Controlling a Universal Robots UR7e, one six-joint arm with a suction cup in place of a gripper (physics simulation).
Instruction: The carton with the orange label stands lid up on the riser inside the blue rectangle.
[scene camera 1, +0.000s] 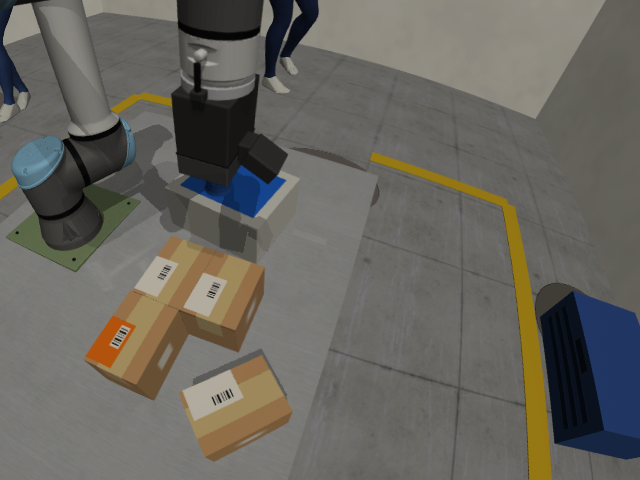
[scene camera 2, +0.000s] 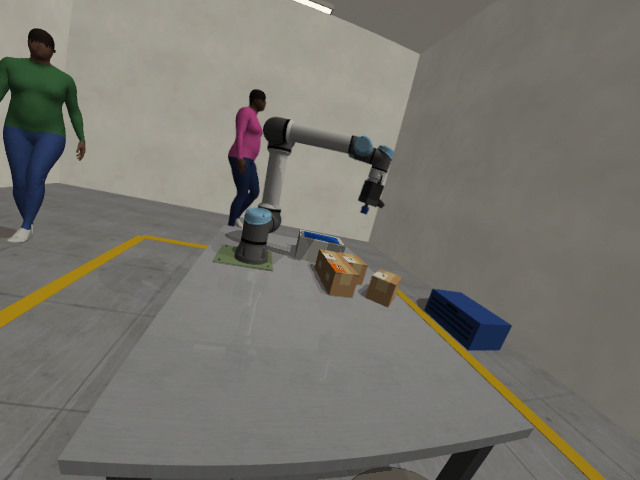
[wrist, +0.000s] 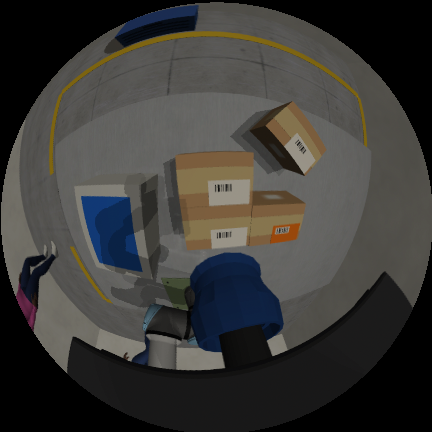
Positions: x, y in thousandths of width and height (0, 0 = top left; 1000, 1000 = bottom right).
Note:
The suction cup (wrist: 531, 682) carries nothing. A grey riser with blue rectangle (scene camera 1: 384, 464) rests on the table.
The grey riser with blue rectangle shows as well in scene camera 2 (scene camera 2: 482, 509) and in the wrist view (wrist: 274, 497).

